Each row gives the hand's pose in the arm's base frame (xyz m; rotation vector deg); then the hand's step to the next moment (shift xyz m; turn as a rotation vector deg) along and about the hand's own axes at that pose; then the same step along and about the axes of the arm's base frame.
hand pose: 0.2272 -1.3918 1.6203 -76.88 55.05 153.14
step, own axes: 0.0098 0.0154 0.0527 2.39 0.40 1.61
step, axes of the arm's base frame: -0.0486 0.0124 0.0245 -2.79 -0.11 -0.81
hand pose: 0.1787 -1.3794 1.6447 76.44 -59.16 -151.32
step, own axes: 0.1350 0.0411 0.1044 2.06 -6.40 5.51
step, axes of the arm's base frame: -0.1725 -0.0133 -0.0297 -3.53 7.46 -2.73
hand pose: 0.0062 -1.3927 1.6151 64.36 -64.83 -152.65
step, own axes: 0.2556 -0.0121 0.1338 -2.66 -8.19 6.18
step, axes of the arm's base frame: -0.2706 0.0153 -0.0997 -0.06 10.58 -0.69
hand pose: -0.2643 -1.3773 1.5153 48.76 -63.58 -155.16
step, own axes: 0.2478 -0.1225 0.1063 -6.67 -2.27 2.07
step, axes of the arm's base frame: -0.2497 0.0845 -0.1349 4.78 4.85 2.75
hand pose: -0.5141 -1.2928 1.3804 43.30 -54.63 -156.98
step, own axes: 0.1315 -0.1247 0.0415 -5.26 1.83 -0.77
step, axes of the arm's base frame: -0.1309 0.0826 -0.1030 4.88 -0.33 2.78
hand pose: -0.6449 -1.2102 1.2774 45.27 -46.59 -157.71
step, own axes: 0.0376 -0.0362 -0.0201 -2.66 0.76 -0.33
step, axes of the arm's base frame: -0.0214 0.0100 -0.0507 2.43 0.00 1.36
